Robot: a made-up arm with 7 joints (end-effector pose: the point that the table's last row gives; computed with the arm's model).
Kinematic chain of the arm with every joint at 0, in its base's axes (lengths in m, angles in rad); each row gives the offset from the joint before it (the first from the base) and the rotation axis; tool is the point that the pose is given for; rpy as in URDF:
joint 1: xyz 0.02 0.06 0 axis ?
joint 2: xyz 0 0.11 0.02 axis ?
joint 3: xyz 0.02 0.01 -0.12 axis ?
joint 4: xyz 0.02 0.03 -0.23 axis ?
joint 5: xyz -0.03 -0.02 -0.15 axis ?
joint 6: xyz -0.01 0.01 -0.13 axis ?
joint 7: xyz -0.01 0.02 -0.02 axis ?
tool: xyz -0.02 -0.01 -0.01 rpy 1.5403 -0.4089 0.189
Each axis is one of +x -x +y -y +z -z.
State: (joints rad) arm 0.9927 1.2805 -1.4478 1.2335 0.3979 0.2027 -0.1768
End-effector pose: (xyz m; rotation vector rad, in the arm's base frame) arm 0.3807 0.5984 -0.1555 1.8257 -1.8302 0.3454
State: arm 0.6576 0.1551 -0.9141 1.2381 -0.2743 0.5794 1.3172
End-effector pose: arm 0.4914 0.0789 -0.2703 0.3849 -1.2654 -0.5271
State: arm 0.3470 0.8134 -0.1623 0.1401 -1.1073 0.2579 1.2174
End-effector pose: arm 0.1992 0.6752 -0.3330 1.4750 -0.0191 -0.5831
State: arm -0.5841 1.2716 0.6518 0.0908 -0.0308 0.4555 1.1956
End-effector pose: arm -0.0793 0.7817 -0.1163 1.7319 0.2922 0.7844
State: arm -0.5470 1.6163 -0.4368 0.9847 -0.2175 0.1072 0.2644
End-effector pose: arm 0.2271 0.7465 -0.1382 1.7791 -1.1529 -1.1278
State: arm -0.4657 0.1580 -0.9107 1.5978 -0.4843 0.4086 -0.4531
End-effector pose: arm 0.0676 0.0277 -0.4859 1.0633 -1.6070 0.4940
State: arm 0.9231 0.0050 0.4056 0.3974 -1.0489 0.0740 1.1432
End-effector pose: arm 0.5639 0.2722 -0.2977 0.6868 -1.2165 0.2035
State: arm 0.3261 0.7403 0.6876 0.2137 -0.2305 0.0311 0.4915
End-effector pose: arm 0.1712 0.6522 -0.4067 1.6388 -0.5627 1.3024
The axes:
joint 1: -y
joint 2: +x
joint 3: +z
joint 4: -y
joint 5: +z
joint 6: +y
joint 7: -x

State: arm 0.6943 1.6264 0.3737 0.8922 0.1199 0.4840 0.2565
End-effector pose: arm 0.0700 0.7585 0.2425 -2.1223 1.2464 -1.7010
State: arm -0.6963 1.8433 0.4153 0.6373 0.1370 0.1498 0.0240
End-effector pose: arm 0.3042 0.7632 0.1238 2.7103 -1.5501 -0.0775
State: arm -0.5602 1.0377 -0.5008 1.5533 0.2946 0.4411 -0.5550
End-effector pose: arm 0.1149 0.4881 -0.4270 1.8961 -1.3109 0.1272
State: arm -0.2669 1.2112 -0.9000 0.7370 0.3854 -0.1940 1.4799
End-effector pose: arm 0.0696 0.7090 -0.3265 0.6157 -0.1449 -0.4355
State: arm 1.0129 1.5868 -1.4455 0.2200 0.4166 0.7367 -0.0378
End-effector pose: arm -0.0030 0.8141 0.0461 -3.1162 -0.2178 -0.1925
